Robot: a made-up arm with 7 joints. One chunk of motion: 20 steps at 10 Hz.
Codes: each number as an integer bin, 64 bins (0 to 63) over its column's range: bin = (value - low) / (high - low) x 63, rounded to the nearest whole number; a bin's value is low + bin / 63 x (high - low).
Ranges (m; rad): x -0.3..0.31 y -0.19..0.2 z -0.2..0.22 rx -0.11..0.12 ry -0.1..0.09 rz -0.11..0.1
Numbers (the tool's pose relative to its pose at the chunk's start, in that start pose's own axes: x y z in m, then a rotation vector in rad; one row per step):
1: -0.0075 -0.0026 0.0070 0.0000 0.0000 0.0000
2: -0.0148 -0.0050 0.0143 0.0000 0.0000 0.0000
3: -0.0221 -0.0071 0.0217 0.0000 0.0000 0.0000
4: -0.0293 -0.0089 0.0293 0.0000 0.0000 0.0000
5: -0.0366 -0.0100 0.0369 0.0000 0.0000 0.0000
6: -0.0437 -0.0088 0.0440 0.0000 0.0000 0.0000
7: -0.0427 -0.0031 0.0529 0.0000 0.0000 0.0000
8: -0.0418 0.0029 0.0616 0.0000 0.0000 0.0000
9: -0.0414 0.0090 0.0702 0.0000 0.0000 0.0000
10: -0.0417 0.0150 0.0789 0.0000 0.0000 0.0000
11: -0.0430 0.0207 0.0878 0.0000 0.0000 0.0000
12: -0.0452 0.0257 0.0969 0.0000 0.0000 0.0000
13: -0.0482 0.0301 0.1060 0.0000 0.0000 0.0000
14: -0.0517 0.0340 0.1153 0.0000 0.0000 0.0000
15: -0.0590 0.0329 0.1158 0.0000 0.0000 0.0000
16: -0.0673 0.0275 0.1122 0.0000 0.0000 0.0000
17: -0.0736 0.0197 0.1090 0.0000 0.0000 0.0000
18: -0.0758 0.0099 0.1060 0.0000 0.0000 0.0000
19: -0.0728 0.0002 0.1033 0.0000 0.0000 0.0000
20: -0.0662 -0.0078 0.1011 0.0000 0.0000 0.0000
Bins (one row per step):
1: 30 30 31 30 33 33
2: 29 30 32 30 33 33
3: 29 30 33 30 33 33
4: 28 29 34 30 33 33
5: 27 29 36 30 33 33
6: 26 29 37 30 33 33
7: 27 30 38 30 33 33
8: 27 31 39 30 33 33
9: 27 32 41 30 33 33
10: 27 33 42 30 33 33
11: 27 34 43 30 33 33
12: 26 35 45 30 33 33
13: 26 36 46 30 33 33
14: 26 36 47 30 33 33
15: 25 36 47 30 33 33
16: 24 35 47 30 33 33
17: 23 34 46 30 33 33
18: 23 32 46 30 33 33
19: 23 31 45 30 33 33
20: 24 29 45 30 33 33

